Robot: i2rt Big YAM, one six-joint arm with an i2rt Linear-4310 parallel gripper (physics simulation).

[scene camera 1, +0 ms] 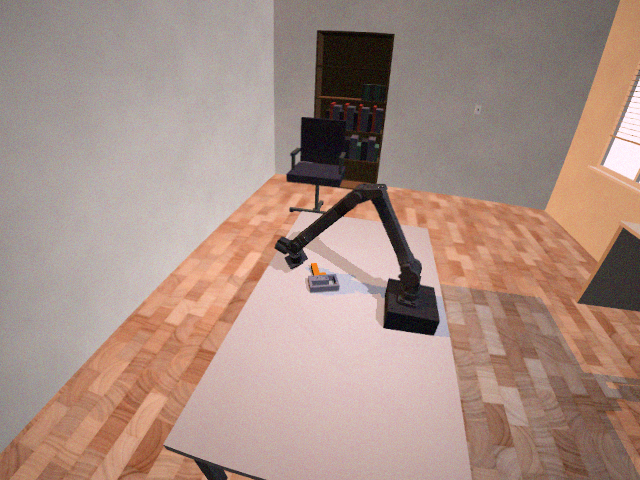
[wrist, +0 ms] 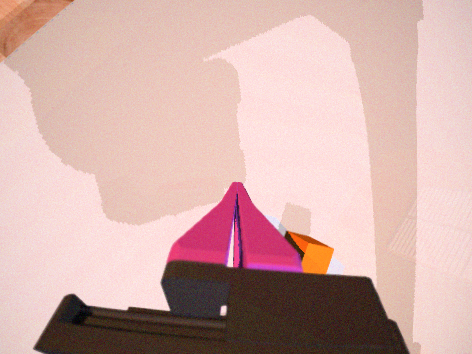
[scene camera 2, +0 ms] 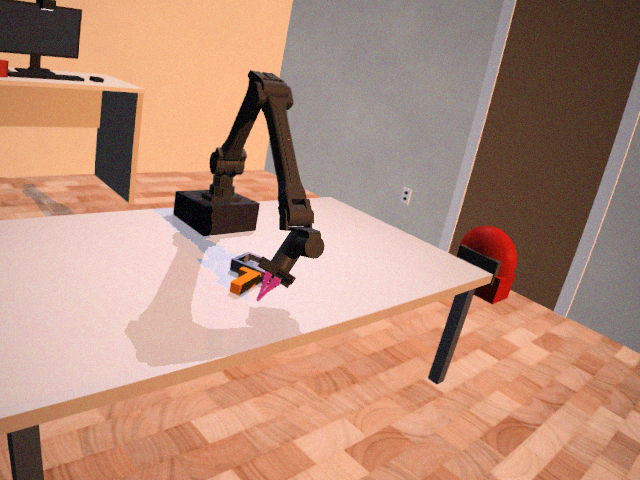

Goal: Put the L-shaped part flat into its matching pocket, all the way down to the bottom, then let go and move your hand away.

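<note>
The orange L-shaped part is outside the pocket, beside the grey pocket block. One end of it is close against the block's wall; I cannot tell whether it touches the wall or rests on it. My gripper is shut and empty, its magenta fingertips together. It points down above the table, beside the part and apart from it. In the wrist view the gripper body hides much of the part, and the block does not show. In scene camera 1 the fingertips cannot be made out.
The arm's black base box stands on the table, beyond the block in scene camera 2. The table's edge runs near the gripper side. A chair stands on the floor past the table's far end.
</note>
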